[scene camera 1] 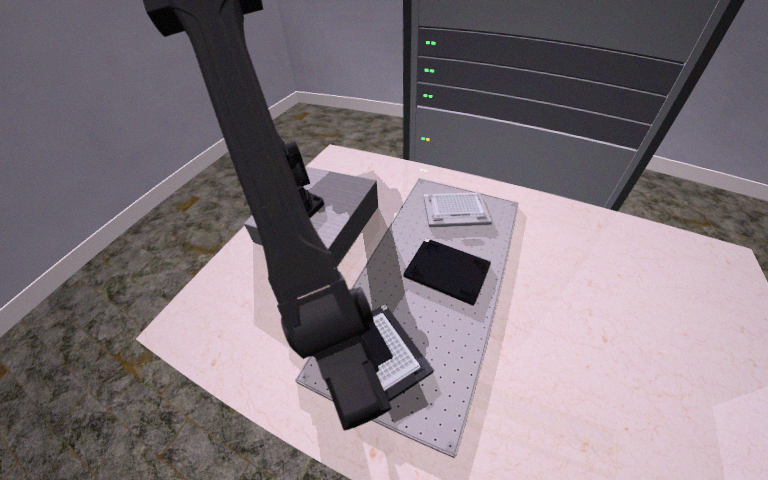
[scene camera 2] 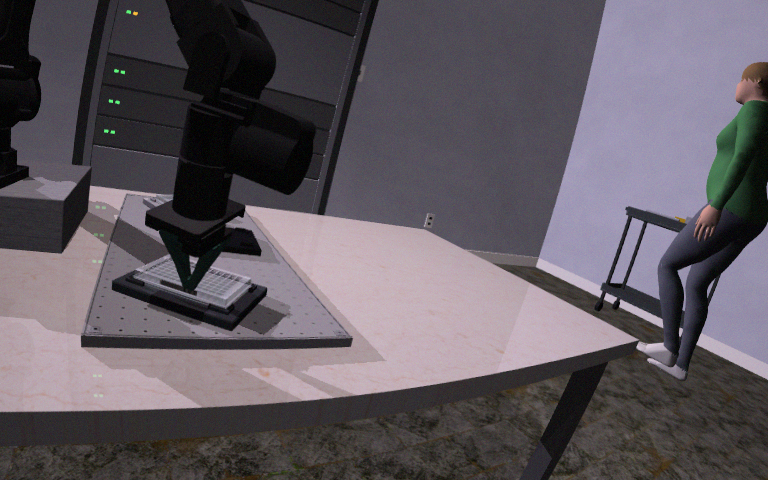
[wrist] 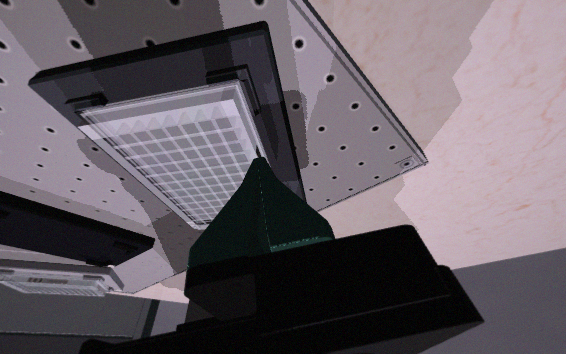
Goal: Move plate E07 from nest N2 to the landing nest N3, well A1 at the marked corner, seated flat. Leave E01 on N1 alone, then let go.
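A clear-white well plate (scene camera 1: 399,359) (scene camera 2: 223,285) (wrist: 175,155) lies in the near dark nest (scene camera 1: 423,370) (wrist: 150,77) and looks flat; its label is not readable. My gripper (scene camera 2: 189,289) (wrist: 260,165) is shut and empty, its green fingertips together at one long edge of this plate; the arm hides them in scene camera 1. The middle black nest (scene camera 1: 447,271) (scene camera 2: 243,242) (wrist: 65,225) holds no plate and has a small white mark (scene camera 1: 427,241) at one corner. Another white plate (scene camera 1: 458,204) (wrist: 55,282) sits in the far light-grey nest (scene camera 1: 461,223).
All three nests stand on a perforated grey board (scene camera 1: 453,362) (scene camera 2: 305,328) on the pink table (scene camera 1: 594,316) (scene camera 2: 396,271). A grey block (scene camera 1: 345,189) (scene camera 2: 33,220) under the arm's base stands beside the board. A rack cabinet (scene camera 1: 509,164) is behind. A person (scene camera 2: 744,152) stands beyond the table.
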